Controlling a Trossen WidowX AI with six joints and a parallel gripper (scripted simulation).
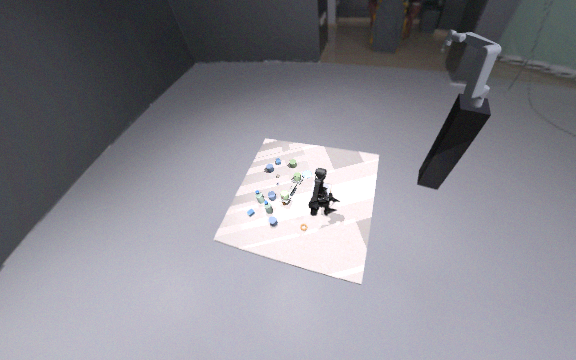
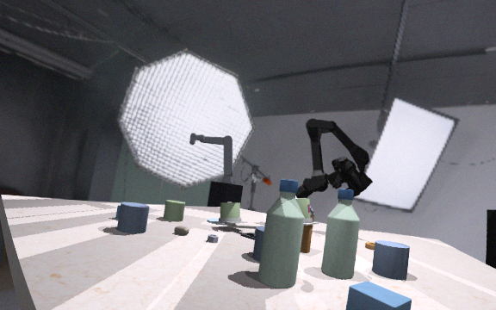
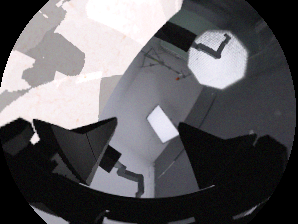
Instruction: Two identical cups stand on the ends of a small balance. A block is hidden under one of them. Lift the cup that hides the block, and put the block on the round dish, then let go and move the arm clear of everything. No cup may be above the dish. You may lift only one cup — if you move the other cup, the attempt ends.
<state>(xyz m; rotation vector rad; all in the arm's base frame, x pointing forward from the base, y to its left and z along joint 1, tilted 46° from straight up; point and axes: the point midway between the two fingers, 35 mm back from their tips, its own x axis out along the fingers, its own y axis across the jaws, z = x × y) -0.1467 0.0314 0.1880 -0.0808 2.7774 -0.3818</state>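
Right now the pale teal block is 490 mm ahead of my gripper tip, 260 mm to the right of it and 200 mm below it. The rest, counted from my gripper tip: flat grey balance (500 mm ahead, 120 mm to the right, 210 mm below); grey ring (660 mm ahead, 150 mm to the right, 230 mm below); round light blue dish (430 mm ahead, 360 mm to the right, 230 mm below).
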